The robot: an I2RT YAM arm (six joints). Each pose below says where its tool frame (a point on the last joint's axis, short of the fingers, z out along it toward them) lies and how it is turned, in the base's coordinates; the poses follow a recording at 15 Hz.
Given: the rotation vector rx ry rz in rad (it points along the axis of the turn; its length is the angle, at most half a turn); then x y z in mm.
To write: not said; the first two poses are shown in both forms.
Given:
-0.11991 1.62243 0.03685 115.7 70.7 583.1
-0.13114 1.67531 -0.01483 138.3 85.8 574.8
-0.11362 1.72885 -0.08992 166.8 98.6 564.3
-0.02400 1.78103 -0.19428 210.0 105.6 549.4
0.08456 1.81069 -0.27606 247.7 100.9 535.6
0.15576 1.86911 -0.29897 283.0 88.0 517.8
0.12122 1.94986 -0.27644 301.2 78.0 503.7
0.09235 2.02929 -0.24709 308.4 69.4 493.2
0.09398 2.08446 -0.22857 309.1 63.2 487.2
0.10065 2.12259 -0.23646 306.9 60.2 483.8
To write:
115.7 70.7 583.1 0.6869 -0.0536 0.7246 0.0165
138.3 85.8 574.8 0.6673 -0.0581 0.7425 -0.0066
166.8 98.6 564.3 0.6468 -0.0499 0.7600 -0.0395
210.0 105.6 549.4 0.6248 -0.0105 0.7761 -0.0847
247.7 100.9 535.6 0.6084 0.0366 0.7837 -0.1195
283.0 88.0 517.8 0.5820 0.0667 0.8003 -0.1280
301.2 78.0 503.7 0.5516 0.0512 0.8243 -0.1169
308.4 69.4 493.2 0.5207 0.0385 0.8466 -0.1031
309.1 63.2 487.2 0.4980 0.0388 0.8612 -0.0944
306.9 60.2 483.8 0.4810 0.0413 0.8704 -0.0970

